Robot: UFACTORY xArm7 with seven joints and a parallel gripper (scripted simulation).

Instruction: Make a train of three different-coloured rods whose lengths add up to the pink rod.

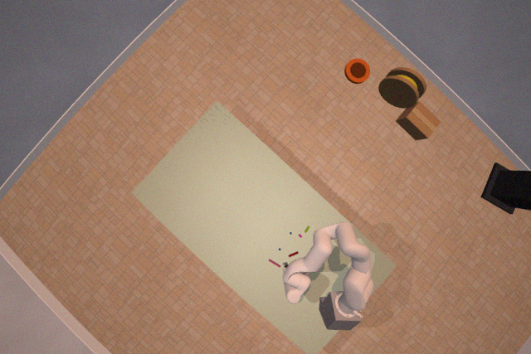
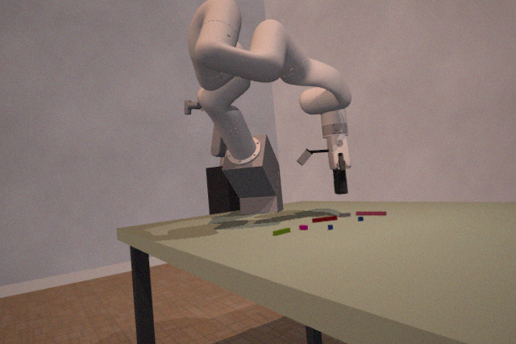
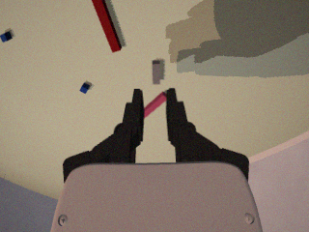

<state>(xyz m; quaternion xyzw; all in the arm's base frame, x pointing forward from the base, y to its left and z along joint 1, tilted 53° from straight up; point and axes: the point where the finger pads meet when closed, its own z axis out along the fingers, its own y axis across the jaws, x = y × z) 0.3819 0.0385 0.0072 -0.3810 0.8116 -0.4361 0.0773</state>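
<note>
Now: the grey rod 8 cm below my hand. From my hand the other things lie so: red rod: 2 cm behind, 8 cm to the right, 8 cm below; then magenta rod: 21 cm to the right, 8 cm below; then pink rod: 7 cm ahead, 3 cm to the left, 8 cm below.
</note>
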